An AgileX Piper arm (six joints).
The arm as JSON. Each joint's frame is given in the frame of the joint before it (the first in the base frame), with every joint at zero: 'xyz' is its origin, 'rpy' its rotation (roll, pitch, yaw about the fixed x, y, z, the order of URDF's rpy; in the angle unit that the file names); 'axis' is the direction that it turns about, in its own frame. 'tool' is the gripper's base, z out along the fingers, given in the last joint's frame.
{
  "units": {
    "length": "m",
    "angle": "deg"
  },
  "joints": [
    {
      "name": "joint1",
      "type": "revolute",
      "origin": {
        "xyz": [
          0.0,
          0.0,
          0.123
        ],
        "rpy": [
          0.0,
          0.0,
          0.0
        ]
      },
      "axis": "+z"
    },
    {
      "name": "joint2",
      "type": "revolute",
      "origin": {
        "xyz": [
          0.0,
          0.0,
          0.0
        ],
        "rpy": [
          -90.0,
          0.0,
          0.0
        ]
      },
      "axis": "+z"
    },
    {
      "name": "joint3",
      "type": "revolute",
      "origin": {
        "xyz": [
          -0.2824,
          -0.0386,
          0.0
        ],
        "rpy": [
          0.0,
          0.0,
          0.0
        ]
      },
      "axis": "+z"
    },
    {
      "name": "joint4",
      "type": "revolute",
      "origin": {
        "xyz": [
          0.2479,
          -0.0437,
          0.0
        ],
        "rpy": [
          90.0,
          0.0,
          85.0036
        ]
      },
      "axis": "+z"
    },
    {
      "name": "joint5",
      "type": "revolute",
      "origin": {
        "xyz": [
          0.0,
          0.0,
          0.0
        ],
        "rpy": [
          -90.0,
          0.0,
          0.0
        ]
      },
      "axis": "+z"
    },
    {
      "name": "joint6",
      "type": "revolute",
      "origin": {
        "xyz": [
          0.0,
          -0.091,
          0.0
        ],
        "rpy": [
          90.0,
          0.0,
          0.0
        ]
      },
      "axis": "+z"
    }
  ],
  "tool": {
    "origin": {
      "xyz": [
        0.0,
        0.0,
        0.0
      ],
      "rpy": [
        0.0,
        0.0,
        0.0
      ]
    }
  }
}
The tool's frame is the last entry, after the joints.
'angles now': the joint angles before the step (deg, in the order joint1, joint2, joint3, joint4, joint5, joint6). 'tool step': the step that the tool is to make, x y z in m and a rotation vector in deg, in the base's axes. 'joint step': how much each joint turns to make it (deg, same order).
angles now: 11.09, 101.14, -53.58, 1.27, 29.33, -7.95
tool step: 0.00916, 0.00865, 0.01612, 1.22, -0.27, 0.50
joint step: 0.90, -0.22, -4.10, 1.62, 3.83, -0.57
